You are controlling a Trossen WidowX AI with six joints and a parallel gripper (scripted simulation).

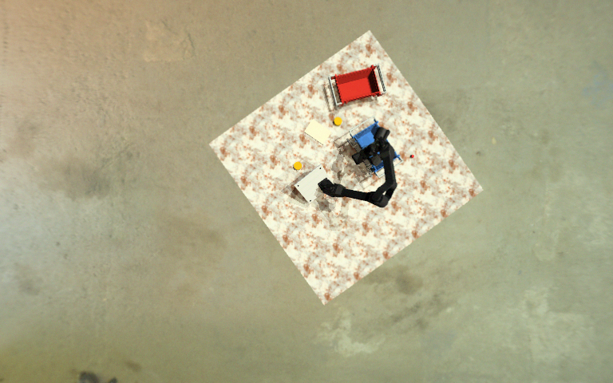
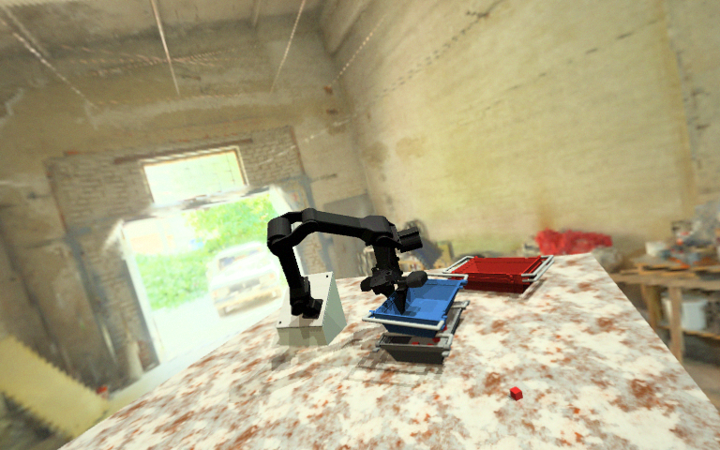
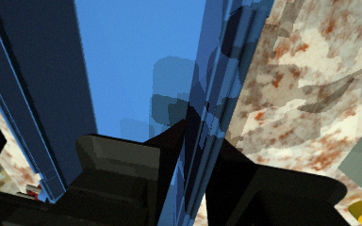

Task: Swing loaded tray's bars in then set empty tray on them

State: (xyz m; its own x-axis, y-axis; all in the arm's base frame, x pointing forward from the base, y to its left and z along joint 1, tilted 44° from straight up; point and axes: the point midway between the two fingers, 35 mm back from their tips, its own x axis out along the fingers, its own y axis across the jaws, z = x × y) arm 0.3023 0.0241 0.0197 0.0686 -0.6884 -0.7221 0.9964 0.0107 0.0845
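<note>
My gripper tip is now 70 mm short of the blue tray and 30 mm below it. The rest, counted from my gripper tip: red block: 280 mm ahead, 190 mm to the right, 80 mm below; then cream card: 130 mm behind, 290 mm to the left, 90 mm below.
</note>
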